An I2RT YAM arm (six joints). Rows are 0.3 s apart.
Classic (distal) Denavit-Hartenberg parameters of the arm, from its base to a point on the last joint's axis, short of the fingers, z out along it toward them. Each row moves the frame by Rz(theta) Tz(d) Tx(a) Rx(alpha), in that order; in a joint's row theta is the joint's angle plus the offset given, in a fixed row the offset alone. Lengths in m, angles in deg.
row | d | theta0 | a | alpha
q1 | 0.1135 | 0 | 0.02 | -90
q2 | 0 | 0 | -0.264 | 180
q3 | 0 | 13.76 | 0.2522 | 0
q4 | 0 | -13.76 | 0.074 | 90
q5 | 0 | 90 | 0 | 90
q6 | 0.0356 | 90 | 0 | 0
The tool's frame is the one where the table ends.
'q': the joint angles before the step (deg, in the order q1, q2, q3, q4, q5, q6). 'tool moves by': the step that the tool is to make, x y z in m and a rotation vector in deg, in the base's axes. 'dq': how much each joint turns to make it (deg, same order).
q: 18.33 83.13 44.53 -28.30 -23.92 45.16
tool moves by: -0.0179 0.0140 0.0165 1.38 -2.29 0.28
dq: 4.56 -5.65 -1.29 0.02 1.39 4.44
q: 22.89 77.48 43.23 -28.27 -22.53 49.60
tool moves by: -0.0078 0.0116 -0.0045 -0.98 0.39 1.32
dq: 3.41 0.04 -0.95 0.83 1.61 1.63
